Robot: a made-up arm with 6 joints.
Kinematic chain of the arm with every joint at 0, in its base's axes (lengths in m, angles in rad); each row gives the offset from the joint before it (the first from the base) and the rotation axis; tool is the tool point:
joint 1: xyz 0 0 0.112 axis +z
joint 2: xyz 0 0.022 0 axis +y
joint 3: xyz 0 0 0.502 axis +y
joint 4: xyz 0 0 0.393 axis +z
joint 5: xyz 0 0 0 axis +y
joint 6: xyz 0 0 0.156 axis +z
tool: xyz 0 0 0
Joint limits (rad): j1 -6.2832..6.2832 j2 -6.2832..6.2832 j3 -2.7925..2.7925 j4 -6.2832..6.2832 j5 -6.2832..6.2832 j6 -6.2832..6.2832
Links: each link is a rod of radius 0.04 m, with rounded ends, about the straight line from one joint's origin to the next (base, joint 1, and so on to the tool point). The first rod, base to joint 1, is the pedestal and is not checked.
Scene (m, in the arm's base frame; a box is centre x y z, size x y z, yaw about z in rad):
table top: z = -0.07
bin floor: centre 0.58 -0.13 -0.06 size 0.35 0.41 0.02 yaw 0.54
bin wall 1: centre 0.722 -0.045 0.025 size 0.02 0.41 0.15 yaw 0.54
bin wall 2: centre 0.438 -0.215 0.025 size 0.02 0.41 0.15 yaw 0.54
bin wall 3: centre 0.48 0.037 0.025 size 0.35 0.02 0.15 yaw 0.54
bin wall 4: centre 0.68 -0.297 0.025 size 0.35 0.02 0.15 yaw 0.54
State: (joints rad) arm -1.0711 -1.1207 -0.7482 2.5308 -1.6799 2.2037
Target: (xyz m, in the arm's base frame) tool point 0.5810 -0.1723 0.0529
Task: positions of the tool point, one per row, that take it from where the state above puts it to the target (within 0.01 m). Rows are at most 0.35 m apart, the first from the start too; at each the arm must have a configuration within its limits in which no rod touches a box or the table.
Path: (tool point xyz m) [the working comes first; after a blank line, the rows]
Joints at the target: -0.2673 0.9695 1.2727 2.9129 -1.7596 2.2037
Straight joint move there: clear.

1: -0.4556 0.5582 0.6479
2: -0.3451 0.3250 0.8758
3: -0.1442 0.0735 0.9818
4: 0.1073 -0.1370 0.9498
5: 0.3522 -0.2655 0.7945
6: 0.5335 -0.3001 0.5561
7: 0.6125 -0.2573 0.2901
8: 0.5810 -0.1723 0.0529

